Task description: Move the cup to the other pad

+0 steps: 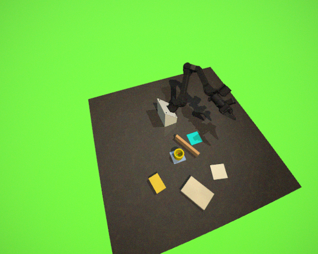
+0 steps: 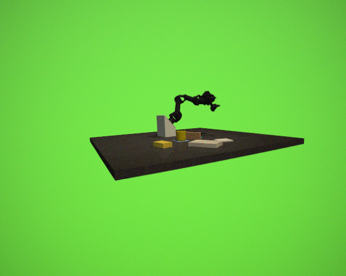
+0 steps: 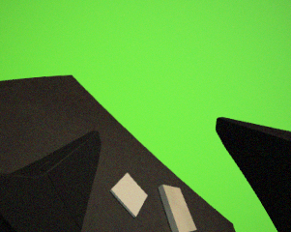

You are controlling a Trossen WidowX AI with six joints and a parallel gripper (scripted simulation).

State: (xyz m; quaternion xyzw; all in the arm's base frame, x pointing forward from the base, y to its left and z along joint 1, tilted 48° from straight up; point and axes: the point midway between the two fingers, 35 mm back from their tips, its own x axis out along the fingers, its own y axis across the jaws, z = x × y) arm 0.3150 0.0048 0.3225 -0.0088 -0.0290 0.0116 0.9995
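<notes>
Now: gripper tip 40 mm past the yellow cup, 370 mm to the left of it and 250 mm above it. The rest, counted from my gripper tip: wooden bar (70 mm behind, 270 mm to the right, 260 mm below); then cyan pad (100 mm behind, 170 mm to the right, 290 mm below); then small beige tile (200 mm ahead, 180 mm to the right, 280 mm below).
</notes>
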